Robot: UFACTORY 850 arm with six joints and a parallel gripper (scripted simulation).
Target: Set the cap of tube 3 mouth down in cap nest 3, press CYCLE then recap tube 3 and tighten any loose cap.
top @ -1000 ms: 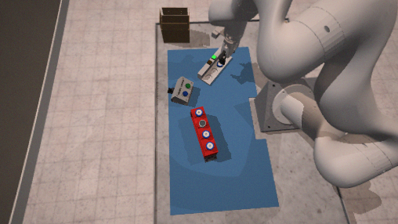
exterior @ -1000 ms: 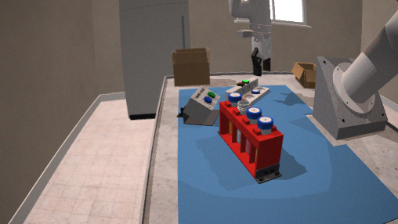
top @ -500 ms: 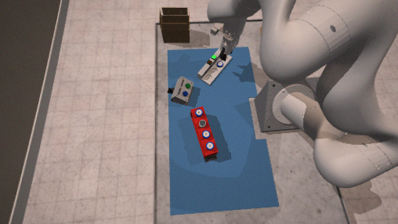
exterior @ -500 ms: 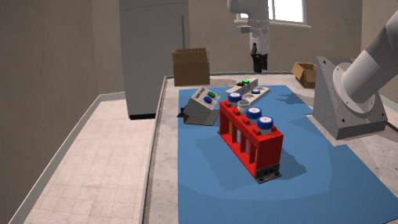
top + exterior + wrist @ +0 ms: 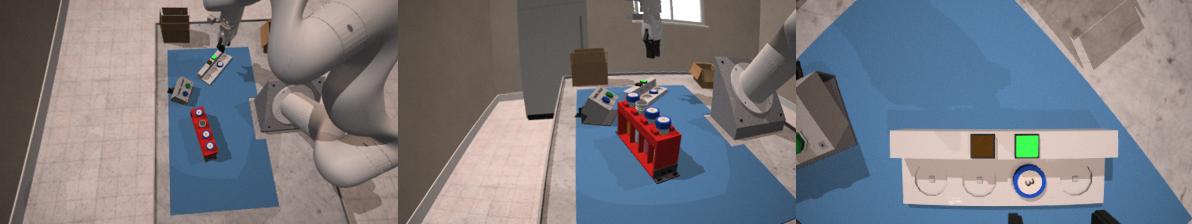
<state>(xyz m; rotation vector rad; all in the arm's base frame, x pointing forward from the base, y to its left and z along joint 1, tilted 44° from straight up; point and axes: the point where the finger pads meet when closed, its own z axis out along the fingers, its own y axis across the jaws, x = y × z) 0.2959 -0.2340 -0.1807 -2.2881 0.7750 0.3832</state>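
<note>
The blue cap lies 16 cm below my hand. Also, from my hand: green key (18 cm ahead, 16 cm to the left, 11 cm below); blue key (19 cm ahead, 20 cm to the left, 11 cm below); grey key housing (20 cm ahead, 18 cm to the left, 12 cm below).
</note>
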